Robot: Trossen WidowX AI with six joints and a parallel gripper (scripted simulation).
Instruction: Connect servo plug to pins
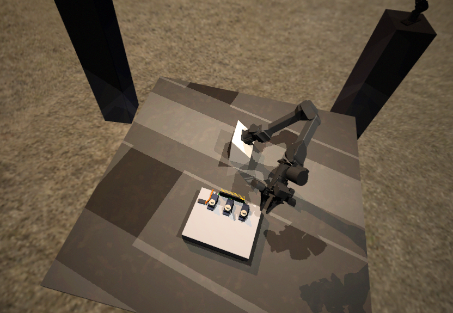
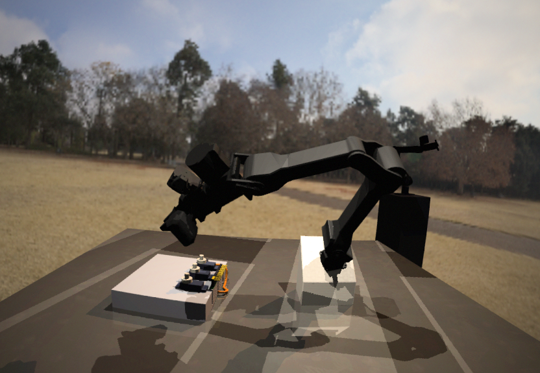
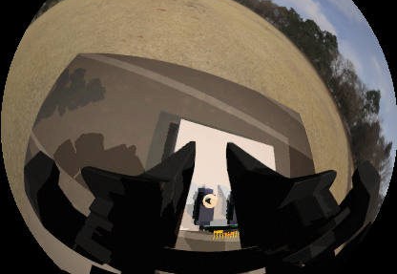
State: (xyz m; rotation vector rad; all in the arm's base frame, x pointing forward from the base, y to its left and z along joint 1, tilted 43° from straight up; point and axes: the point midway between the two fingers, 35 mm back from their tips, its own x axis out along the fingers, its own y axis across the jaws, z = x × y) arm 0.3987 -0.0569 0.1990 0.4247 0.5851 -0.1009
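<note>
My gripper tip is now 200 mm above the white printed holder, 160 mm to the left of it and 20 mm short of it.
</note>
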